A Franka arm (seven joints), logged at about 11 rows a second.
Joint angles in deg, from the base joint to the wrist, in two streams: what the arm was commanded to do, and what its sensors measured. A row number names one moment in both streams.
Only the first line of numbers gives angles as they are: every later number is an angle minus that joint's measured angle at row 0.
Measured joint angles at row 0:
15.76 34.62 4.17 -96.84 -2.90 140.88 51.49
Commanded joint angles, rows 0 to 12:
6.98 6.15 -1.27 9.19 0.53 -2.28 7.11
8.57 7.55 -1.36 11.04 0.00 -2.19 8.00
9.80 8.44 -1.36 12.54 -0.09 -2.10 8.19
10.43 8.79 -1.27 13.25 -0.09 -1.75 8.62
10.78 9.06 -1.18 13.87 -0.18 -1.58 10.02
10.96 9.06 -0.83 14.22 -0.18 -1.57 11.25
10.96 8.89 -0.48 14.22 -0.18 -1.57 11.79
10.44 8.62 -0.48 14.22 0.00 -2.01 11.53
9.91 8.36 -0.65 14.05 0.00 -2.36 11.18
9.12 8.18 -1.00 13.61 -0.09 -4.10 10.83
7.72 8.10 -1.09 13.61 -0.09 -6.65 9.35
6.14 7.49 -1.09 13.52 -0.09 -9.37 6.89
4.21 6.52 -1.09 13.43 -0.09 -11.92 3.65
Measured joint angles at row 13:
8.03 7.86 -1.66 12.77 -0.08 -6.81 8.92
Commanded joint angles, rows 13 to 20:
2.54 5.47 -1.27 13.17 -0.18 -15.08 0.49
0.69 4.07 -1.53 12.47 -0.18 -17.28 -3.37
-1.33 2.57 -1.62 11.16 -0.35 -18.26 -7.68
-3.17 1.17 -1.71 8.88 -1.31 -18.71 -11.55
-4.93 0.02 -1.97 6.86 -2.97 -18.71 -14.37
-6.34 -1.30 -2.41 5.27 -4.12 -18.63 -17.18
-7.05 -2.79 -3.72 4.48 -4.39 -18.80 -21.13
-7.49 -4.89 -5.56 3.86 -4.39 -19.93 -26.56
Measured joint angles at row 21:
-6.24 1.21 -3.39 8.59 -3.22 -19.01 -18.04
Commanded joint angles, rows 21 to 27:
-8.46 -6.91 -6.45 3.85 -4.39 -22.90 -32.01
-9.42 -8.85 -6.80 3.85 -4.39 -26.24 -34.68
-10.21 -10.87 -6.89 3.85 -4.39 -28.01 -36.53
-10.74 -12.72 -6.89 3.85 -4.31 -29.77 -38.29
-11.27 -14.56 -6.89 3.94 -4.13 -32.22 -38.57
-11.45 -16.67 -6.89 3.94 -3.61 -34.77 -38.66
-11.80 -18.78 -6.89 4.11 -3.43 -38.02 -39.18
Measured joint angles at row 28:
-10.85 -12.68 -7.45 6.94 -3.76 -33.48 -37.77
